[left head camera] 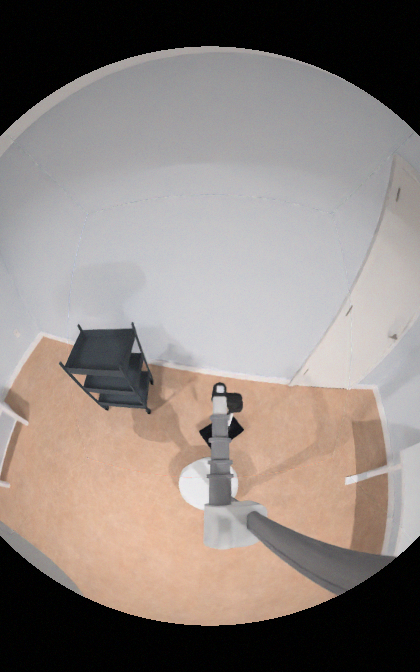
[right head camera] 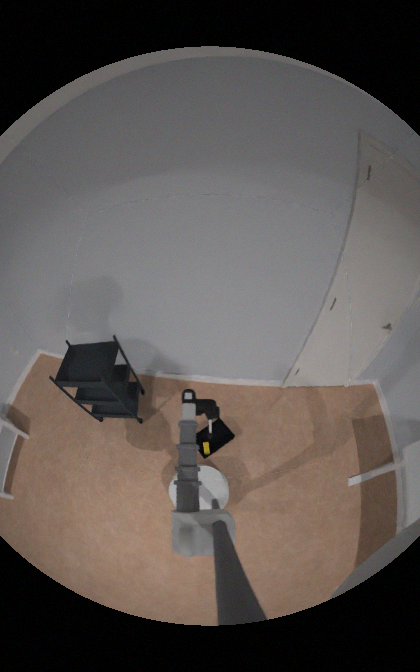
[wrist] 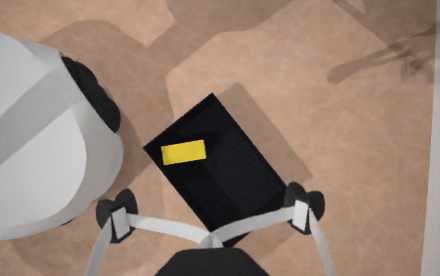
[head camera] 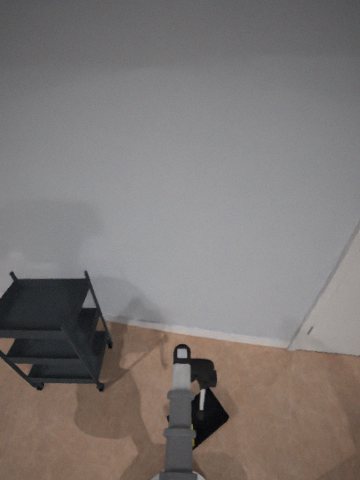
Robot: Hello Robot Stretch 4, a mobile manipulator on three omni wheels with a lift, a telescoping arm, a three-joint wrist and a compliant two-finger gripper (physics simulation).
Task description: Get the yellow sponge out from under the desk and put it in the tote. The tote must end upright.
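Frame: origin at the robot's base, x left, y back, z up, level; centimetres.
Seen in the pictures: gripper, fingertip midpoint: (wrist: pixel 211 202) (head camera: pixel 200 397); robot's base, origin of the base link: (left head camera: pixel 207 482).
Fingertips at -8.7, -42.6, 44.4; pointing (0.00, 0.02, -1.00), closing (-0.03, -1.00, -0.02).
Note:
Pixels of each thing's top centre, then the offset from my fingertips to it, as dx, dy, dz. "*": a spot on its surface instead.
- black tote, middle of its top: (wrist: pixel 219 172) (head camera: pixel 198 416) (left head camera: pixel 221 430) -1.6, -0.8, -37.1
- yellow sponge, middle of its top: (wrist: pixel 183 152) +3.2, +7.3, -40.6
- dark three-shelf cart, surface spot: (head camera: pixel 40 332) * +72.8, -13.2, +24.4
The black tote (head camera: pixel 215 417) (left head camera: pixel 236 431) (right head camera: pixel 223 436) (wrist: pixel 245 155) stands upright on the floor beside the robot's base. The yellow sponge (head camera: pixel 193 436) (right head camera: pixel 206 448) (wrist: pixel 183 152) is inside the tote, near one end, with a narrow face up in the wrist view. The arm hides most of it in the head camera view. My gripper (head camera: pixel 201 414) (right head camera: pixel 210 435) (wrist: pixel 211 202) is open and empty above the tote, its fingertips wide apart in the wrist view. The sponge lies apart from both fingertips.
A dark three-shelf cart (head camera: pixel 40 332) (left head camera: pixel 95 371) (right head camera: pixel 80 384) stands at the left near the wall. The white round base (left head camera: pixel 192 484) (right head camera: pixel 215 487) (wrist: pixel 55 185) is close to the tote. A white bar (left head camera: pixel 367 475) (right head camera: pixel 372 474) sticks out at the right. A door (head camera: pixel 332 320) is at the right.

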